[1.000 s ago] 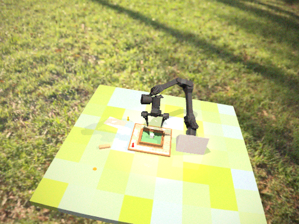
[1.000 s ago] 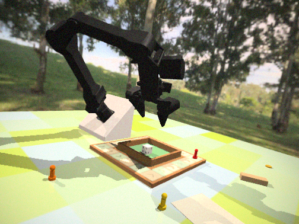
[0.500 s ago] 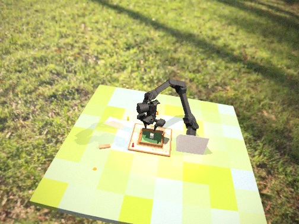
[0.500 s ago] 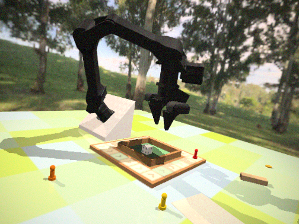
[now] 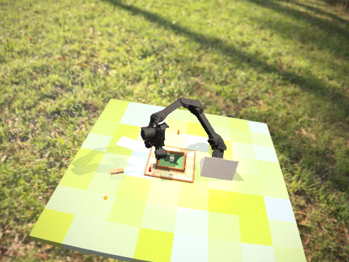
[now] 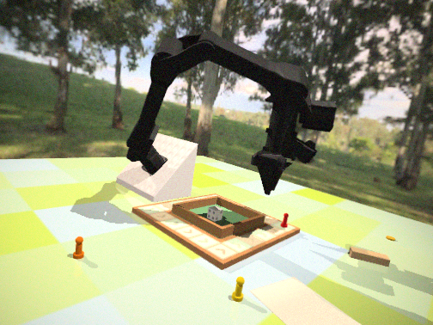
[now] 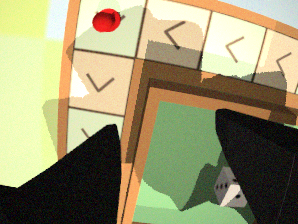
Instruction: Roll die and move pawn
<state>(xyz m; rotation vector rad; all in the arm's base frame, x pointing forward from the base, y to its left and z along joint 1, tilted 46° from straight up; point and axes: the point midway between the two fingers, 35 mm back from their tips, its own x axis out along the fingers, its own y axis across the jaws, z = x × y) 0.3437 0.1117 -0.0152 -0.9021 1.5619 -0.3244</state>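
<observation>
Right now my gripper tip is 3 cm short of the red pawn, 4 cm to the right of it and 6 cm above it. Also, from my gripper tip: yellow pawn (14 cm ahead, 25 cm to the right, 8 cm below); white die (8 cm behind, 9 cm to the right, 7 cm below); wooden block (21 cm ahead, 9 cm to the left, 8 cm below).
</observation>
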